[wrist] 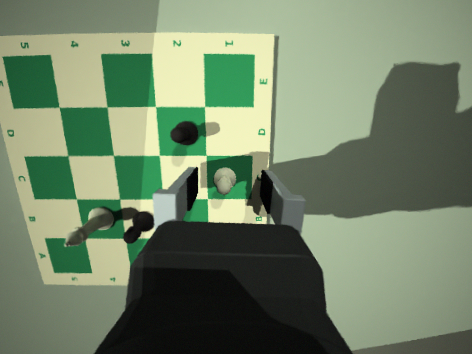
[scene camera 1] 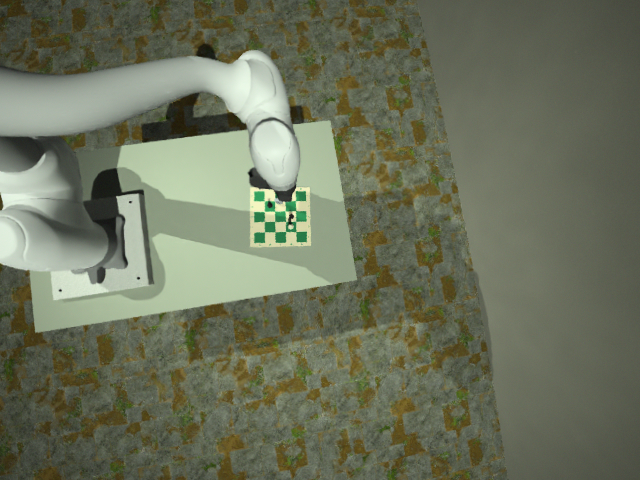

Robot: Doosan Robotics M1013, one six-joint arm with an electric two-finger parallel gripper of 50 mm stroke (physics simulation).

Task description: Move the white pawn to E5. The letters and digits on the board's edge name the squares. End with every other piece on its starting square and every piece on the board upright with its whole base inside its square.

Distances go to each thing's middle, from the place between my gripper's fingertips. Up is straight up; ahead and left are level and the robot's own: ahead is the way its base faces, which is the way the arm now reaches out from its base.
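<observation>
Measured from my hand, the chessboard [scene camera 1: 268, 226] sits 1 cm behind and 8 cm to the right, and it is 1 cm below.
</observation>
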